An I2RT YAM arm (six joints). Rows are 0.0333 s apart.
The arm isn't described. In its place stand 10 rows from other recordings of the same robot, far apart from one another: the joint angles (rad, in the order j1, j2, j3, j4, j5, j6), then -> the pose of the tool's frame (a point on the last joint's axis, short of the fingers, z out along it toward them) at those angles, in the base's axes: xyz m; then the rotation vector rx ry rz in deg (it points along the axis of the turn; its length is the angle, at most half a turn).
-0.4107, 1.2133, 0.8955, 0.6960, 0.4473, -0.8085 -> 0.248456 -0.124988 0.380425 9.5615 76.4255 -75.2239
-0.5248, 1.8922, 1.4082, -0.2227, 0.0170, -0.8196 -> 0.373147 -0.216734 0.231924 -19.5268 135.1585 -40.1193
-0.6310, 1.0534, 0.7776, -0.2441, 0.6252, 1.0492 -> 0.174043 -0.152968 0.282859 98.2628 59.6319 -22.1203
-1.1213, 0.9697, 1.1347, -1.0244, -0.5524, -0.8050 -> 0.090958 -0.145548 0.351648 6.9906 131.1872 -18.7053
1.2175, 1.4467, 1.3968, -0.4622, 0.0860, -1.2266 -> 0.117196 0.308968 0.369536 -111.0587 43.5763 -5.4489
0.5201, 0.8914, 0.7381, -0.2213, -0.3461, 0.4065 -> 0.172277 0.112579 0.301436 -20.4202 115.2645 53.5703
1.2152, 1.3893, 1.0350, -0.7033, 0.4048, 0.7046 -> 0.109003 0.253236 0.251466 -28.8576 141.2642 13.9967
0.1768, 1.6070, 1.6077, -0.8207, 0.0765, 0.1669 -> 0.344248 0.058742 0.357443 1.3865 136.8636 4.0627
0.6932, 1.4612, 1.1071, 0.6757, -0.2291, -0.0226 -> 0.260075 0.226564 0.381591 -36.5069 64.3310 41.2775
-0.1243, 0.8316, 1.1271, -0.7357, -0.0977, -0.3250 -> 0.157260 -0.016149 0.390717 -15.1120 114.3867 -10.8004
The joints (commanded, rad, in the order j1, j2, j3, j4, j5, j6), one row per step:
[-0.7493, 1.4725, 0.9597, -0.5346, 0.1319, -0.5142]
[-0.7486, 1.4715, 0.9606, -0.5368, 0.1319, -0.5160]
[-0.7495, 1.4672, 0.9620, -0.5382, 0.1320, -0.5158]
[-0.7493, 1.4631, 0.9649, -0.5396, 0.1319, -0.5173]
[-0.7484, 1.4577, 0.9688, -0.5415, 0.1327, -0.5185]
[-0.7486, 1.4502, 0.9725, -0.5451, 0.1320, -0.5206]
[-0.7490, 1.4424, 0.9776, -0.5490, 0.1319, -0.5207]
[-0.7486, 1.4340, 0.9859, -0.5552, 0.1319, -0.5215]
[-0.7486, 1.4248, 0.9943, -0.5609, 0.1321, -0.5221]
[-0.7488, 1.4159, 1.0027, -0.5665, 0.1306, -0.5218]
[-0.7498, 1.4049, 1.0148, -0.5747, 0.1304, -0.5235]
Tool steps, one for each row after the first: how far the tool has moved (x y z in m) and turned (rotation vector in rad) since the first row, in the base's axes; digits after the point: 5 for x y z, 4 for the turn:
[0.00002, 0.00026, 0.00042, -0.0003, 0.0010, 0.0022]
[-0.00041, 0.00030, 0.00193, -0.0032, -0.0022, 0.0011]
[-0.00044, 0.00041, 0.00383, -0.0074, -0.0057, 0.0027]
[-0.00037, 0.00067, 0.00636, -0.0133, -0.0101, 0.0042]
[-0.00082, 0.00103, 0.00930, -0.0186, -0.0151, 0.0061]
[-0.00123, 0.00127, 0.01272, -0.0247, -0.0217, 0.0058]
[-0.00139, 0.00157, 0.01716, -0.0321, -0.0290, 0.0069]
[-0.00171, 0.00186, 0.02187, -0.0406, -0.0373, 0.0073]
[-0.00206, 0.00217, 0.02651, -0.0475, -0.0469, 0.0076]
[-0.00268, 0.00237, 0.03272, -0.0581, -0.0571, 0.0081]

